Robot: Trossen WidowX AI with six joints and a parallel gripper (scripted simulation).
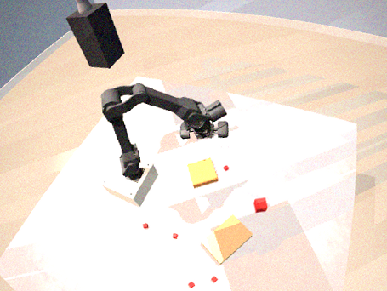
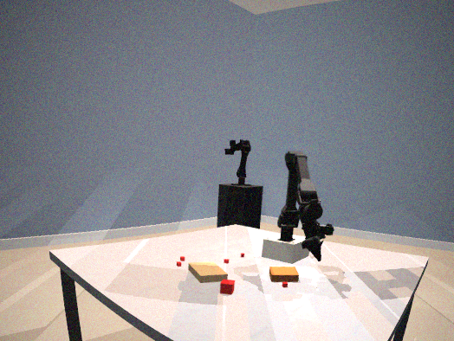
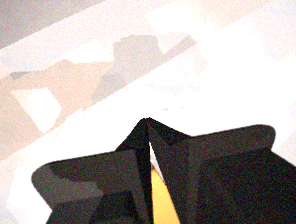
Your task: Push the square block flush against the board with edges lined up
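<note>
Now: the orange square block 140 mm to the right of my gripper tip, 80 mm below it and 20 mm ahead of it. From my gripper tip the other things lie so: pale cream board 370 mm to the right, 200 mm ahead, 80 mm below; red cube 280 mm ahead, 210 mm to the right, 70 mm below.
</note>
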